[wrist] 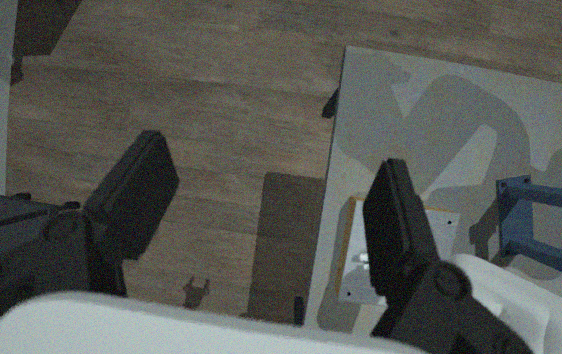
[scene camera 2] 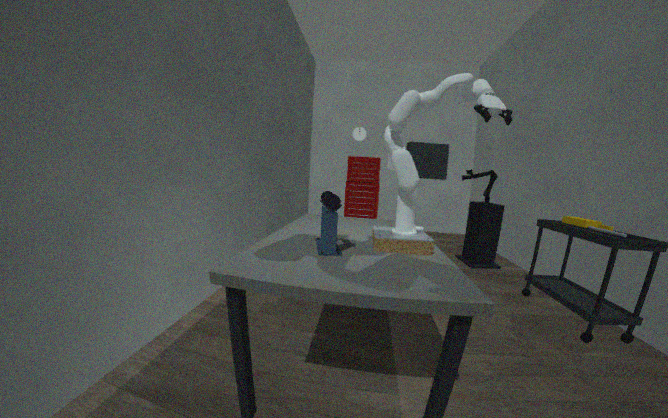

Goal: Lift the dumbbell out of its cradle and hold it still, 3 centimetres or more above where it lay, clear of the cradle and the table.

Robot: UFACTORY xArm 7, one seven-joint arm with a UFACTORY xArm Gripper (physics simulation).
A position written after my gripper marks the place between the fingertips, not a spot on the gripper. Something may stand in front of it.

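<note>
A blue cradle (scene camera 2: 326, 245) is here in the scene, and with it I see my gripper (wrist: 270, 169).
</note>
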